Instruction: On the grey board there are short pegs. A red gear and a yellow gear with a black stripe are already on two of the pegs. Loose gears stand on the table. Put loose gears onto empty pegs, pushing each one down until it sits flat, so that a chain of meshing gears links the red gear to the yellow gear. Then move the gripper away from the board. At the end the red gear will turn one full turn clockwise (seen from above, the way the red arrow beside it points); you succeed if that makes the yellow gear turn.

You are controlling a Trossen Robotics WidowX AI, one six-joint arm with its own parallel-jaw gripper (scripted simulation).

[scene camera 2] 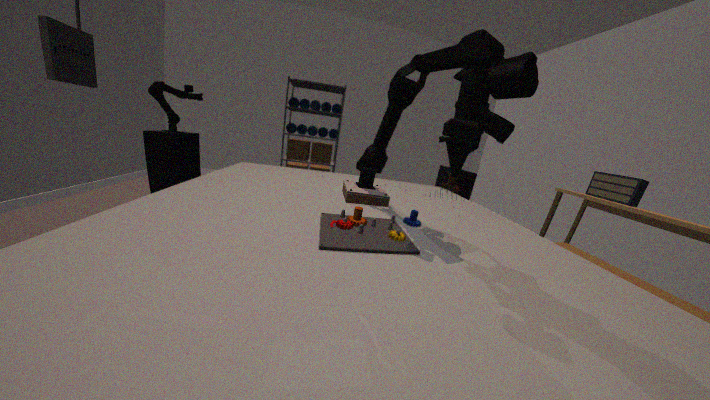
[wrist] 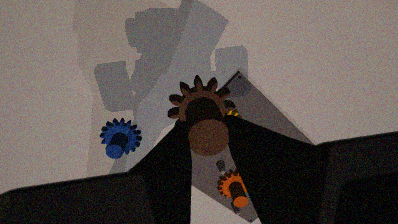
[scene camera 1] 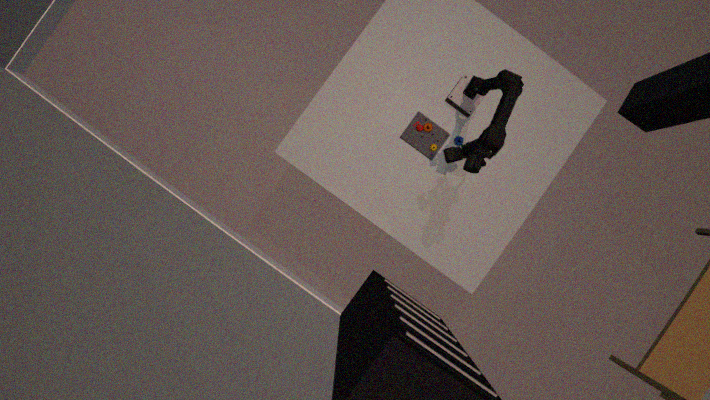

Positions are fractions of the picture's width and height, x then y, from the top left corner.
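Observation:
The gripper (scene camera 2: 0.64,0.44), which the wrist view shows as well (wrist: 0.52,0.56), is holding a brown gear (wrist: 0.51,0.48). Scene camera 1 does not show the brown gear, hidden by the gripper. A blue gear (wrist: 0.30,0.61) is also part of the scene.

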